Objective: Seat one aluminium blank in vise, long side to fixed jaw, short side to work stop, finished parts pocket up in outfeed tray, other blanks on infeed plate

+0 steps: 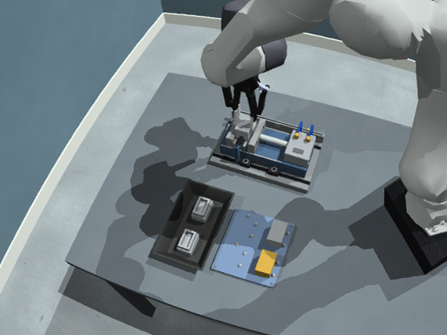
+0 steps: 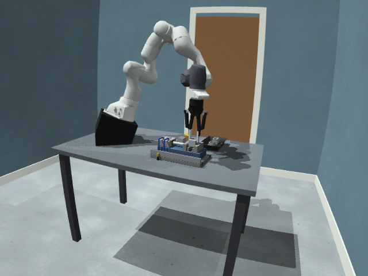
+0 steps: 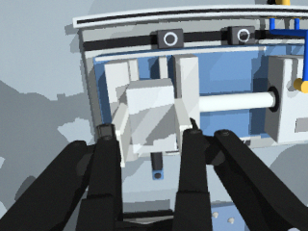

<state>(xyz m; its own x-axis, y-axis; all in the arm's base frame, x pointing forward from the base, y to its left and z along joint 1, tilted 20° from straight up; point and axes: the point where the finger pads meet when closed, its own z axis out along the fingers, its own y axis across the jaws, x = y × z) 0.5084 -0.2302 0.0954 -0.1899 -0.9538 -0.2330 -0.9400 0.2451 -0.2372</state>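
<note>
Right now the fixed jaw is 30 mm ahead of my hand and 60 mm below it. Also, from my hand: vise: 70 mm behind, 20 mm to the left, 100 mm below; then vise hose block: 160 mm behind, 40 mm to the left, 60 mm below; then moving jaw: 30 mm behind, 10 mm to the left, 60 mm below.
</note>
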